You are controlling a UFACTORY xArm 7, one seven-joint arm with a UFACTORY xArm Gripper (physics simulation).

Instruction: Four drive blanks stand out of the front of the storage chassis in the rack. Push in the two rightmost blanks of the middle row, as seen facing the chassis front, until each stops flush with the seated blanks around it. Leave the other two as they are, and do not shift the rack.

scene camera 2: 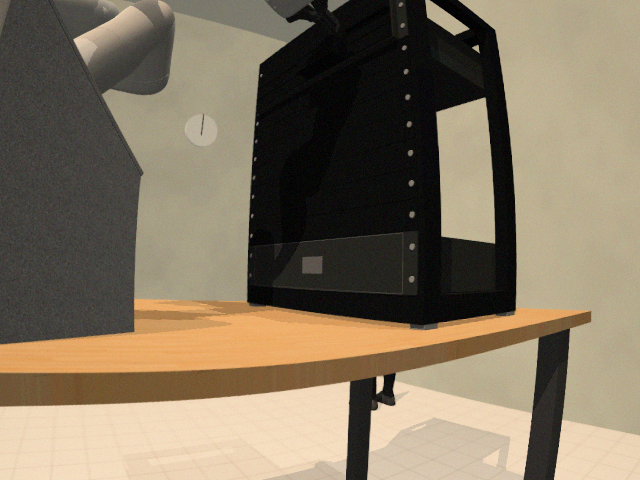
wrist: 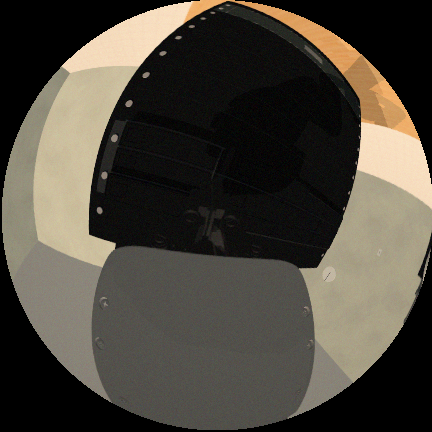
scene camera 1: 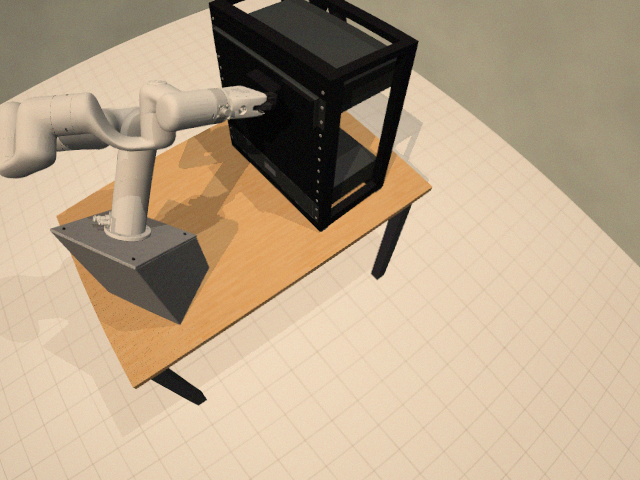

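Pixels of known places: gripper, fingertip midpoint: (scene camera 2: 335, 30) (wrist: 208, 189) (scene camera 1: 274, 99); arm's base, origin of the base link: (scene camera 2: 32, 103) (scene camera 1: 127, 231).
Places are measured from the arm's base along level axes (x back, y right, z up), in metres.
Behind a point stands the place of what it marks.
Observation:
The black storage chassis (scene camera 1: 315, 36) {x -0.601, y -0.282, z 0.258 m} (scene camera 2: 289, 72) {x -0.396, y -0.297, z 0.219 m} (wrist: 160, 135) {x -0.490, y -0.062, z 0.179 m} sits in the upper part of the black rack (scene camera 1: 395, 118) {x -0.783, y -0.097, z 0.067 m} (scene camera 2: 428, 206) {x -0.544, y -0.001, z -0.109 m} (wrist: 154, 64) {x -0.525, y -0.016, z 0.083 m}. A dark drive blank (scene camera 1: 263, 80) {x -0.428, y -0.168, z 0.227 m} seems to stand out of the chassis front just above my fingers in scene camera 1. In the wrist view, faint outlines of blanks show left of the fingers, with one upright edge close by. It is too dark to tell which blanks are flush. My gripper (scene camera 1: 271, 100) {x -0.438, y -0.102, z 0.214 m} (scene camera 2: 334, 23) {x -0.438, y -0.102, z 0.214 m} (wrist: 208, 189) {x -0.438, y -0.102, z 0.214 m} is shut and empty, with its fingertips at or very near the chassis front. Contact cannot be told.
The rack stands on the wooden table (scene camera 1: 268, 248) {x -0.363, y 0.005, z -0.279 m} (scene camera 2: 206, 356) {x -0.254, y 0.138, z -0.279 m}. A lower unit (scene camera 2: 361, 258) {x -0.487, y -0.111, z -0.178 m} with a pale label fills the rack's bottom. The grey arm base (scene camera 1: 129, 253) {x -0.021, y 0.112, z 0.068 m} stands opposite the rack front. A wall clock (scene camera 2: 201, 130) (wrist: 329, 274) hangs beyond.

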